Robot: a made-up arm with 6 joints.
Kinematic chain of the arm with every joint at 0, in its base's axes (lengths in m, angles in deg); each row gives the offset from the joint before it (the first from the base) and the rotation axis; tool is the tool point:
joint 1: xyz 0 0 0.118 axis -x
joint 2: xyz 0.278 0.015 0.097 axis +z
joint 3: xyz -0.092 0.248 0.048 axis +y
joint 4: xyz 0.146 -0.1 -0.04 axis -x
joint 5: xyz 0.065 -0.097 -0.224 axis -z
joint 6: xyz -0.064 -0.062 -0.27 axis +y
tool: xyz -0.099 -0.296 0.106
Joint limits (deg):
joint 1: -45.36..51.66
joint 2: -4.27..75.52
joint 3: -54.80..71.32
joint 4: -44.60..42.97
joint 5: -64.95..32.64
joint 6: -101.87..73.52
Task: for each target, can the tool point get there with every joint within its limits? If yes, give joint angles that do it. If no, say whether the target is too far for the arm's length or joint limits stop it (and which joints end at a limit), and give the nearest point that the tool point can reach.
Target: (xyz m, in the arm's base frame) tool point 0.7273 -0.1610 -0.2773
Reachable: yes | joints -23.03 12.39 -16.66 7.62 -41.11 -87.72
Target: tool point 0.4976 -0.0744 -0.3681
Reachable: yes | joints 11.40 56.14 -21.99 -8.56 10.35 -81.95
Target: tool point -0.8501 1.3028 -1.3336
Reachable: no: too far | nearest point -0.2472 0.4730 -0.4090 | short by 1.381 m
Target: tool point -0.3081 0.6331 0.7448
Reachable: no: joint limits stop it (at a limit: joint 1, joint 2, joint 4, joint 5, joint 6) | nearest point 0.1750 0.6079 0.6992 | short by 0.486 m
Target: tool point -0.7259 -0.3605 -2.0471
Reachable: no: too far | nearest point -0.1587 -0.1266 -0.6422 | short by 1.533 m
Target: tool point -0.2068 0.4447 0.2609
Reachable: no: joint limits stop it (at a limit: joint 1, joint 2, joint 4, joint 5) | nearest point -0.2599 0.4311 0.1881 | short by 0.091 m
